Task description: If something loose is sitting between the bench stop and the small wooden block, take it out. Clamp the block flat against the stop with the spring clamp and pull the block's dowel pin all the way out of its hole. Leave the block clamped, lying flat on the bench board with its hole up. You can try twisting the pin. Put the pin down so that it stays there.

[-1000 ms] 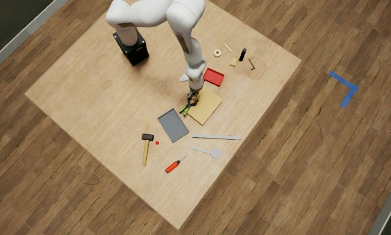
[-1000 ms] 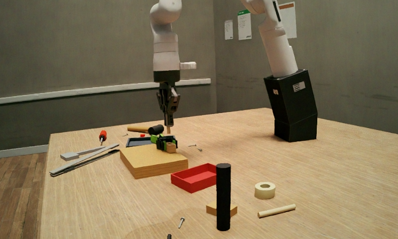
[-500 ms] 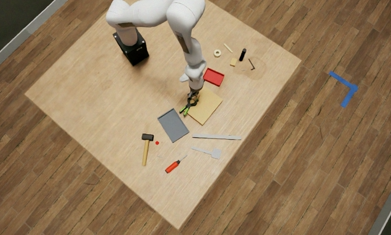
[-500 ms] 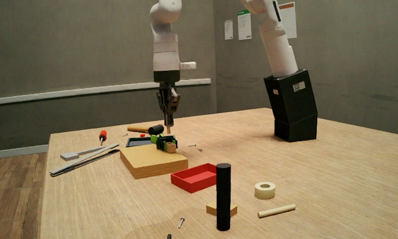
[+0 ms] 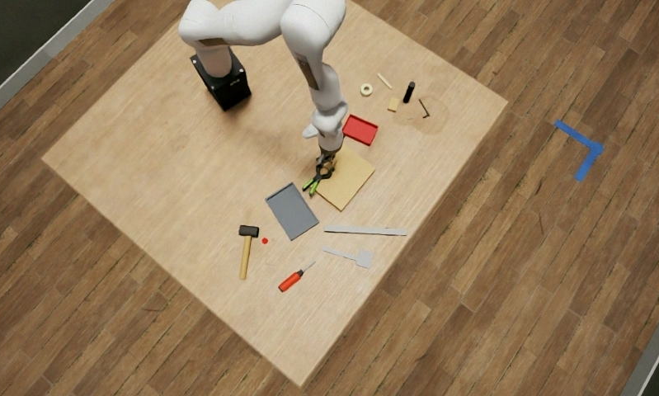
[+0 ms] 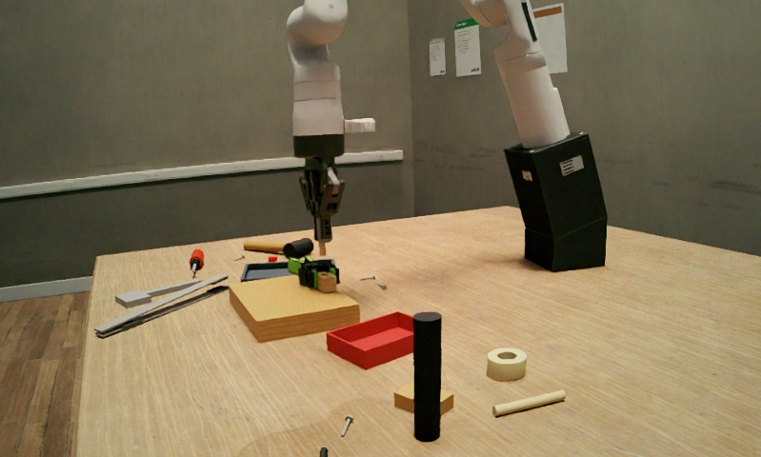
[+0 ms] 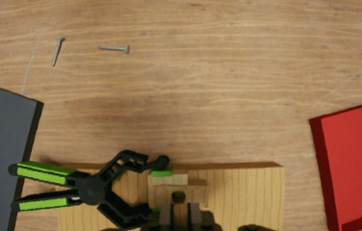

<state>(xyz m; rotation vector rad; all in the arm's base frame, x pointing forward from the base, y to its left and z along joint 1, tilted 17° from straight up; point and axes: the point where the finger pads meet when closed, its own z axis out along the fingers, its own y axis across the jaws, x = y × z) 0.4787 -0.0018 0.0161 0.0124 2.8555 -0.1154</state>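
The dowel pin lies 2 cm below my hand. From my hand the other things lie so: wooden block 8 cm below; then tan bench board 10 cm below, 6 cm ahead, 1 cm to the right; then red tray 18 cm to the left, 12 cm below.
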